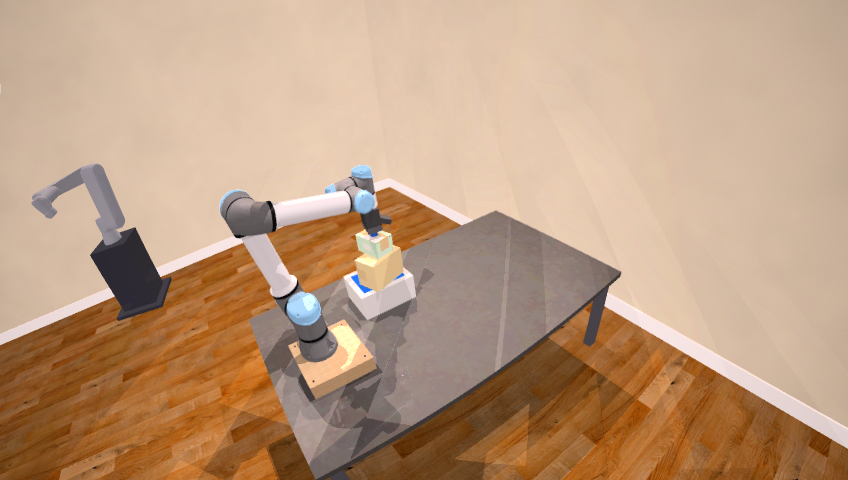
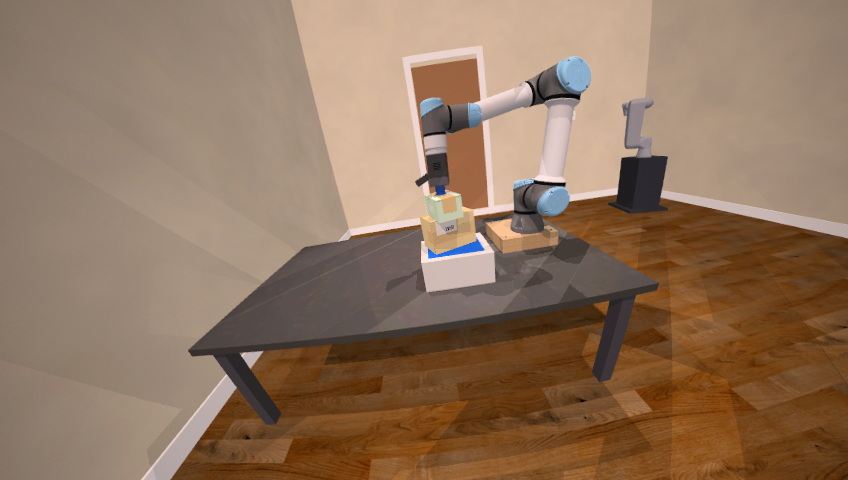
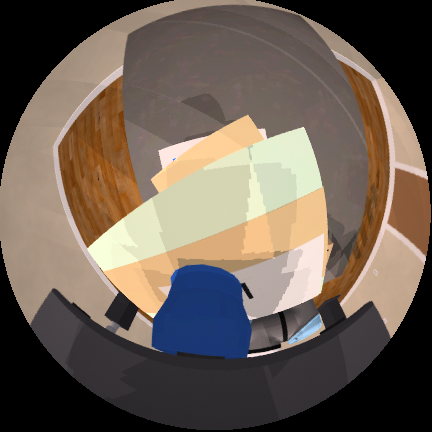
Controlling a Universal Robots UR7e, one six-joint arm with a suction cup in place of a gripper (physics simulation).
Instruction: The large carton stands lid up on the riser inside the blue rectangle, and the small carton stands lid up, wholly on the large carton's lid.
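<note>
The large tan carton (image 1: 380,272) (image 2: 464,230) (image 3: 215,150) stands upright on the white riser (image 1: 386,301) (image 2: 458,274) (image 3: 169,150). Parts of the blue rectangle (image 1: 360,283) (image 2: 467,249) show around its base. The small pale green carton (image 1: 368,246) (image 2: 437,211) (image 3: 210,210) is upright, its tape and white label on top, directly over the large carton's lid and turned relative to it. A gap beneath it cannot be made out, and its overlap at the lid's front edge is hard to judge. My blue suction cup (image 1: 373,234) (image 2: 440,190) (image 3: 202,310) is on the small carton's top and holds it.
The riser stands on the dark table (image 1: 476,285) (image 2: 309,303) (image 3: 240,65). The arm's wooden base block (image 1: 339,371) (image 2: 523,241) is near the riser. A second grey arm on a black pedestal (image 1: 127,273) (image 2: 641,184) stands on the floor away from the table.
</note>
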